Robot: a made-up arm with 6 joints. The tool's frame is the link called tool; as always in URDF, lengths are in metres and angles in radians.
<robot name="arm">
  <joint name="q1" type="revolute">
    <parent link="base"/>
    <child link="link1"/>
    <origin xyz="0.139 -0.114 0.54"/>
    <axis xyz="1 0 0"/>
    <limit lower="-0.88" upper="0.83" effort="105" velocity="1.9"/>
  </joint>
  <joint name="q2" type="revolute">
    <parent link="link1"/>
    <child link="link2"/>
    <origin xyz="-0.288 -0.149 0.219"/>
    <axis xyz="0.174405 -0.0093 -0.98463"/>
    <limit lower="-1.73" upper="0.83" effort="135" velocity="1.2"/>
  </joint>
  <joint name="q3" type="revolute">
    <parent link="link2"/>
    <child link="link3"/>
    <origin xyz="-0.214 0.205 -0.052"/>
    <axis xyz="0 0 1"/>
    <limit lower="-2.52" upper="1.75" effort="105" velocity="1"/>
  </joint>
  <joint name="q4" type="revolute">
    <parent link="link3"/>
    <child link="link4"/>
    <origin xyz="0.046 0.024 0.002"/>
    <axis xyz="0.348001 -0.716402 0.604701"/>
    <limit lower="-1.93" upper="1.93" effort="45" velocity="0.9"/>
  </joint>
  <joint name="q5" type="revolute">
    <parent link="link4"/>
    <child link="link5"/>
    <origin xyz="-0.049 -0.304 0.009"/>
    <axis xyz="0 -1 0"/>
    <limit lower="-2.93" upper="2.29" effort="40" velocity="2.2"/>
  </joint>
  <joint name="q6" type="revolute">
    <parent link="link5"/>
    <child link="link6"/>
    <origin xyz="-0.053 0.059 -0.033"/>
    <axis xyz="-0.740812 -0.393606 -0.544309"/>
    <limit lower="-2.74" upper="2.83" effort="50" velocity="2.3"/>
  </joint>
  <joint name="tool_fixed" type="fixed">
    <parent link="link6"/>
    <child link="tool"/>
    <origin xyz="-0.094 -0.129 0.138" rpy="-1.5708 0 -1.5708"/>
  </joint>
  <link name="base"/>
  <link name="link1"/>
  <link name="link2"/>
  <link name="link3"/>
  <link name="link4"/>
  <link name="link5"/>
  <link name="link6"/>
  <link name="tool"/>
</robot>
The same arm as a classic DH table. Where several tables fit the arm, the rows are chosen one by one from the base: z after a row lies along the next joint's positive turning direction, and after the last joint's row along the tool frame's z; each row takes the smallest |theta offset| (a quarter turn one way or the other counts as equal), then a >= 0, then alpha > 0; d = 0 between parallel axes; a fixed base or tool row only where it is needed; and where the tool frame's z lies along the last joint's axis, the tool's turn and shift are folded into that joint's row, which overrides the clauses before.
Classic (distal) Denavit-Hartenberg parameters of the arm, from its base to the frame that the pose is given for. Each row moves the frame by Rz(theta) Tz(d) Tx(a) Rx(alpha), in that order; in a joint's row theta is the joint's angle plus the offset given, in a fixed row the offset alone. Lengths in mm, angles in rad.
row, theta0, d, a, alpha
base (fixed), -1.5708, 540.0, 114.0, -1.5708
q1, -0.0094, -110.5, 151.1, -1.3955
q2, 0.0541, -1507.0, -193.3, 2.9660
q3, -1.0653, -1315.2, -51.9, -0.9214
q4, -0.6768, -25.7, 47.0, -0.7722
q5, -0.4149, 235.4, 4.8, -1.1662
q6, -1.0790, 13.8, 185.4, 2.4051
tool (fixed), 0.6261, -134.0, 0.0, 0.0000
Joint limits (rad, base to tool): -0.8800..0.8300 -1.7300..0.8300 -2.5200..1.7500 -1.9300..1.9300 -2.9300..2.2900 -2.7400..2.8300

